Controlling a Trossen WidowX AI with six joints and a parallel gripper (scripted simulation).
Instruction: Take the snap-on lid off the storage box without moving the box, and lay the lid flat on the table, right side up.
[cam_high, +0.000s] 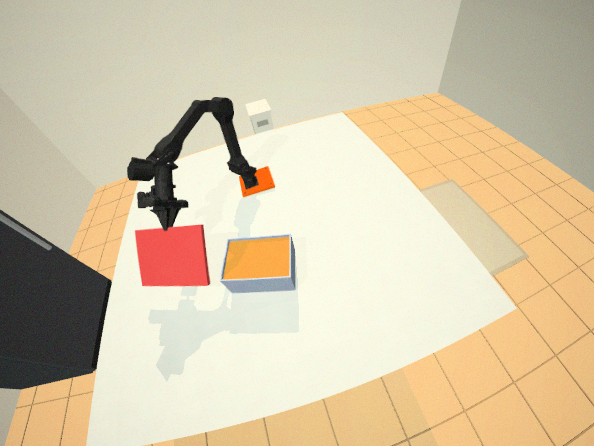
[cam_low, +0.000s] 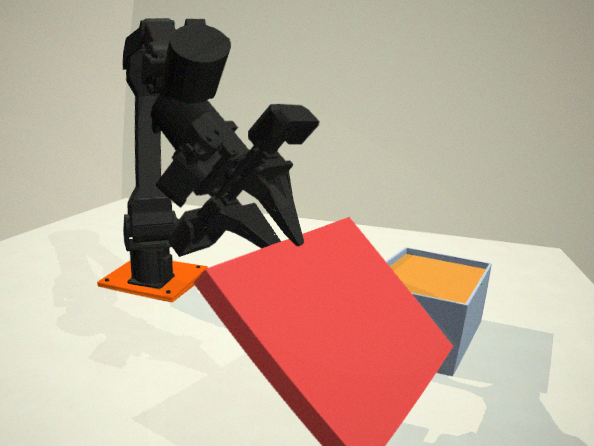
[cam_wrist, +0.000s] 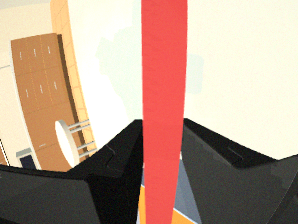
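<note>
Now: gripper tip 6 cm short of the red lid, 5 cm above it and 2 cm to the left of it. Round my gripper tip: storage box (25 cm to the left, 15 cm ahead, 13 cm below).
</note>
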